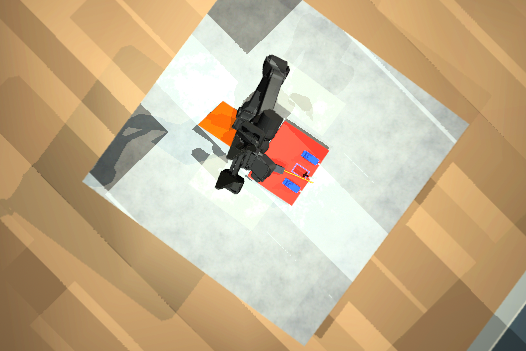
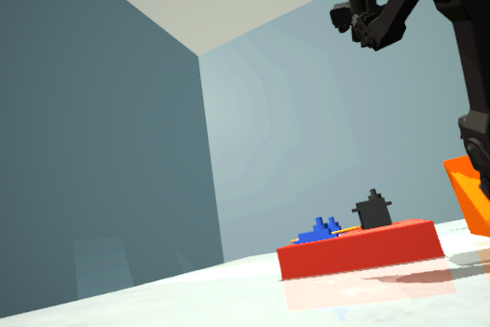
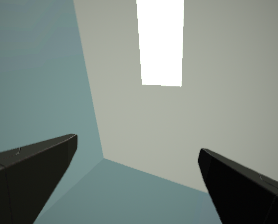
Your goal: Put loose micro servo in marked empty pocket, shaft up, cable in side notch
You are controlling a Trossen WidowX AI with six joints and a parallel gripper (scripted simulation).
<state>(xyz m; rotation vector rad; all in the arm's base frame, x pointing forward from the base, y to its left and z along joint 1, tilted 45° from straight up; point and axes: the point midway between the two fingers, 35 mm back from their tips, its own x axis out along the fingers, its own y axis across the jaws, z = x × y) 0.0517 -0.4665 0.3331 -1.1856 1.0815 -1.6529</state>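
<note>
Now: gripper tip 15 cm short of the red deck, 8 cm to the right of it and 63 cm above it.
</note>
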